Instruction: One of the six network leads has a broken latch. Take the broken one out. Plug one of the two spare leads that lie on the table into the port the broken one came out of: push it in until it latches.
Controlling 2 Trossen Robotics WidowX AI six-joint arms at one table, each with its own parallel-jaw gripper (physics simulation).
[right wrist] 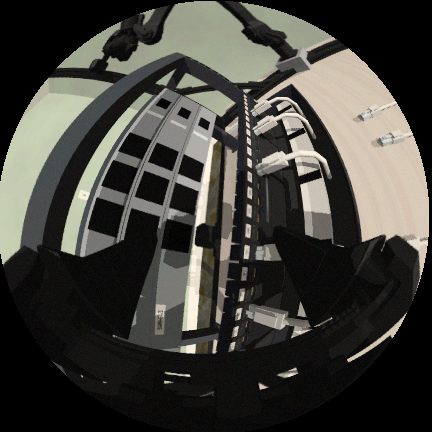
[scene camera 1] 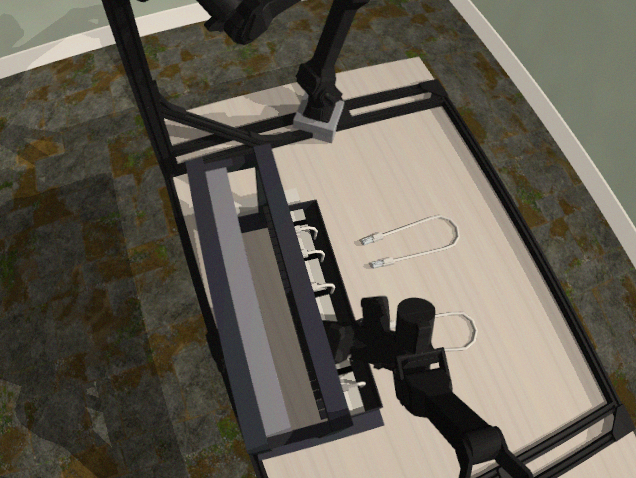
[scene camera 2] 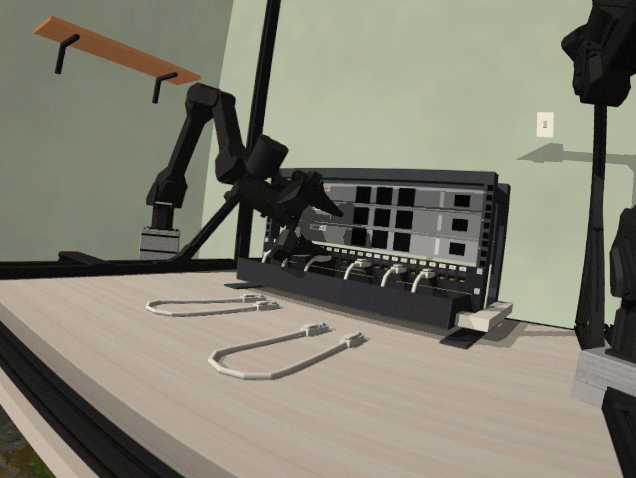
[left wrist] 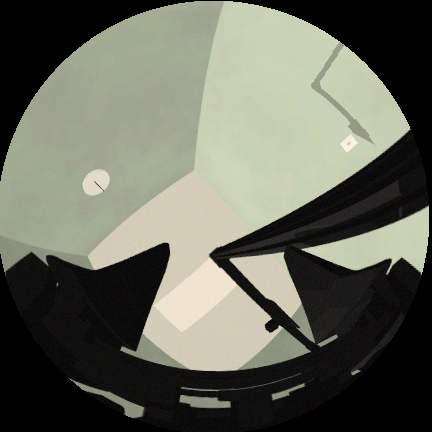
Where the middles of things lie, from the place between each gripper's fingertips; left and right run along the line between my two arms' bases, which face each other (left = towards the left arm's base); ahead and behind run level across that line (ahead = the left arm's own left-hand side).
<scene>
My left hand is 7 cm short of the grey rack body (scene camera 2: 426, 209), 44 cm to the left of it and 44 cm above it.
I see my right gripper 11 cm past the grey rack body, 4 cm to the right of it and 4 cm below it.
</scene>
